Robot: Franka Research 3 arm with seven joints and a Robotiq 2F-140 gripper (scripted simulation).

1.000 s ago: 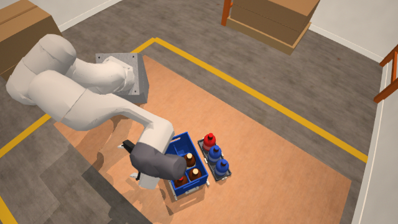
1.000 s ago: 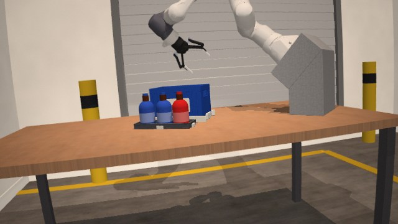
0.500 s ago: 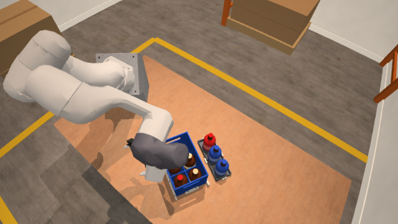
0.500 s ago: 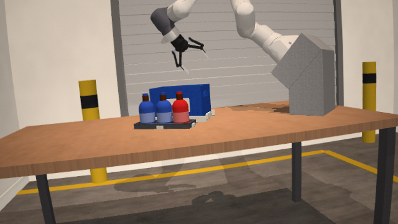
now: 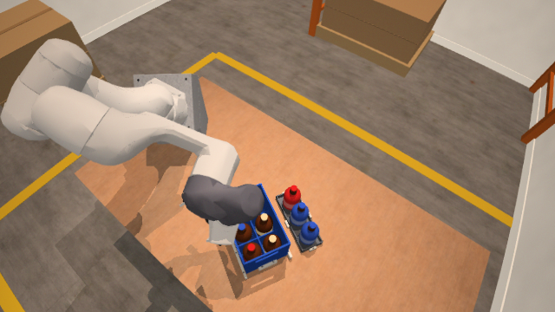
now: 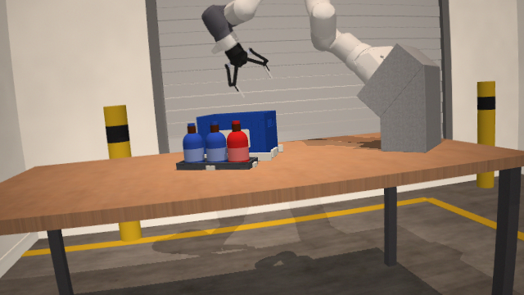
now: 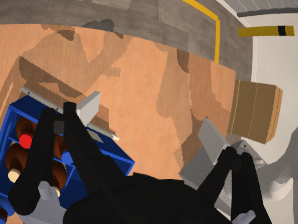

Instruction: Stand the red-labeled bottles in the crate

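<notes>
The red-labeled bottle lies 220 mm ahead of my hand, 330 mm to the left of it and 200 mm below it. Also, from my hand: tray (280 mm ahead, 270 mm to the left, 270 mm below); then blue crate (140 mm ahead, 120 mm to the left, 200 mm below).
</notes>
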